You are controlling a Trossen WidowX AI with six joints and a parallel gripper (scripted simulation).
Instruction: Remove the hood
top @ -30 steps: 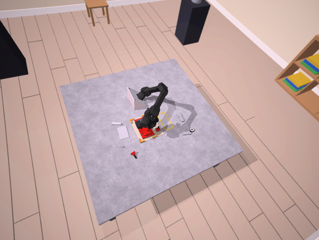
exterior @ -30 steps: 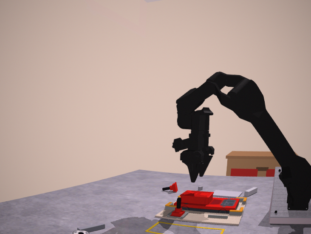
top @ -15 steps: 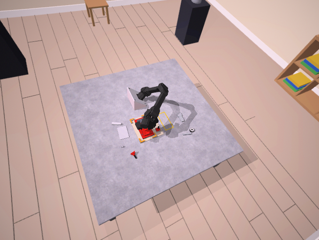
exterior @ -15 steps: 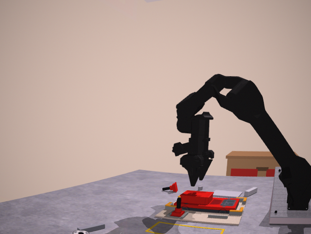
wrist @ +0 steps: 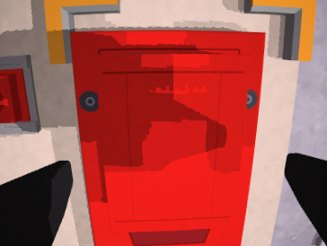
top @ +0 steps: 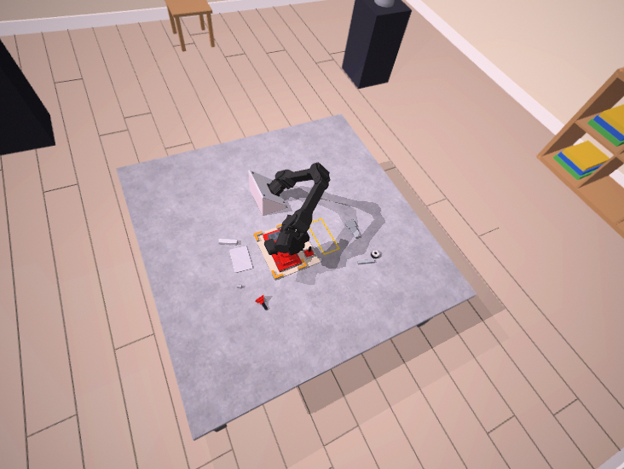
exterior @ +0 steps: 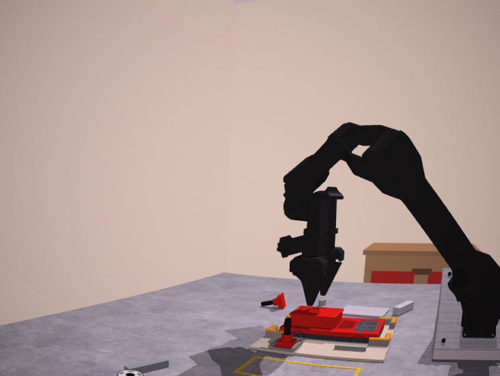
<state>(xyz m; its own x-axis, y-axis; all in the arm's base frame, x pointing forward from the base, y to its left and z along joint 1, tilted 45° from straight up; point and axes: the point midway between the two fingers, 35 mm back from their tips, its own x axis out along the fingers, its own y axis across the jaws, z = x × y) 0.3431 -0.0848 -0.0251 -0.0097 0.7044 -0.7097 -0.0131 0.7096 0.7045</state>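
Now: gripper tip 30 mm above the hood. Round my gripper tip: wheel 140 mm ahead, 400 mm to the left, 60 mm below.
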